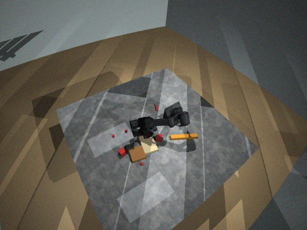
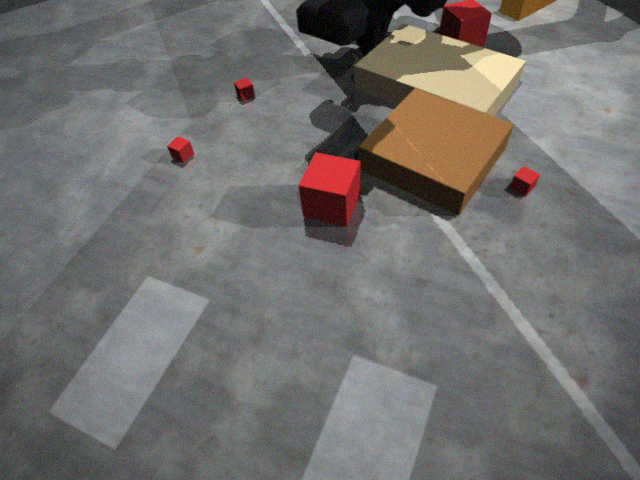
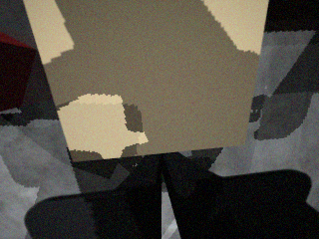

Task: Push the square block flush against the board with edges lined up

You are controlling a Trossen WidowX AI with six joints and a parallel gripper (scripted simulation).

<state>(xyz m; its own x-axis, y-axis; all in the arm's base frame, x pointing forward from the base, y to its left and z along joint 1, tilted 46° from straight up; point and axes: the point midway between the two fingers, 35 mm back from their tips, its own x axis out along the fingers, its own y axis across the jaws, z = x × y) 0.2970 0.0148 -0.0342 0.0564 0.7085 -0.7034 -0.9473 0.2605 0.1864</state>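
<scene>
Now: the cream rectangular board 3 cm ahead of my gripper tip, 8 cm to the left of it and 1 cm above it. The rest, counted from my gripper tip: red stick (27 cm behind, 18 cm to the right); long orange bar (24 cm behind, 21 cm to the left, 1 cm above); brown square block (14 cm ahead, 10 cm to the left, 1 cm above).
</scene>
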